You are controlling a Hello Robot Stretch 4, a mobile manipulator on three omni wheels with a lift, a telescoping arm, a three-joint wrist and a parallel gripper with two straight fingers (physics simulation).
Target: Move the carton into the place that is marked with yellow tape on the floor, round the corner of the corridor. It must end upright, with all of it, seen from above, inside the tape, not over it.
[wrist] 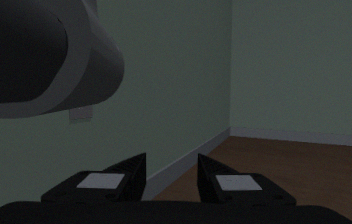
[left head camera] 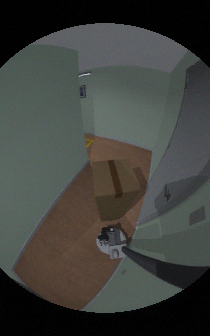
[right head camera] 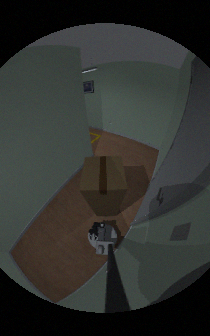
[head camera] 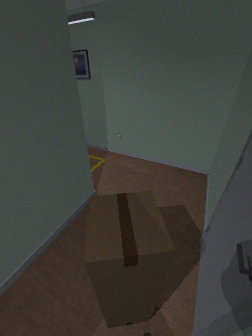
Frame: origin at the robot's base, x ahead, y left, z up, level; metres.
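Seen in the pictures: gripper, fingertip midpoint: [wrist: 171,168] [left head camera: 103,246] [right head camera: 92,240].
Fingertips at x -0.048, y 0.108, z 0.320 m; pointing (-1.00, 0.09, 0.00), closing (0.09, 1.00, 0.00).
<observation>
Offsets run from my fingertips to a thing's middle. "*": to the spot under its first point.
The tall brown carton [head camera: 127,287] [left head camera: 127,182] [right head camera: 115,182] stands upright on the corridor floor in front of me, with a dark brown strip along its top. Its far left top edge appears close to the left wall's corner in the head view. Part of the yellow tape [head camera: 103,160] [left head camera: 92,142] [right head camera: 99,136] shows on the floor beyond that corner; the wall hides the rest. My gripper [wrist: 171,168] is open, its two straight fingers apart with nothing between them. The carton does not show in the wrist view.
The left wall [head camera: 40,150] ends at a corner {* 1.805 m ahead, 0.233 m left, 0.272 m down} [head camera: 95,191] just beyond the carton's left side. A far wall [head camera: 160,90] closes the corridor. At the right is a grey panel [head camera: 225,235] with a dark handle {* 0.401 m ahead, 0.589 m right, 0.585 m up} [head camera: 241,257]. A picture [head camera: 81,64] hangs past the corner.
</observation>
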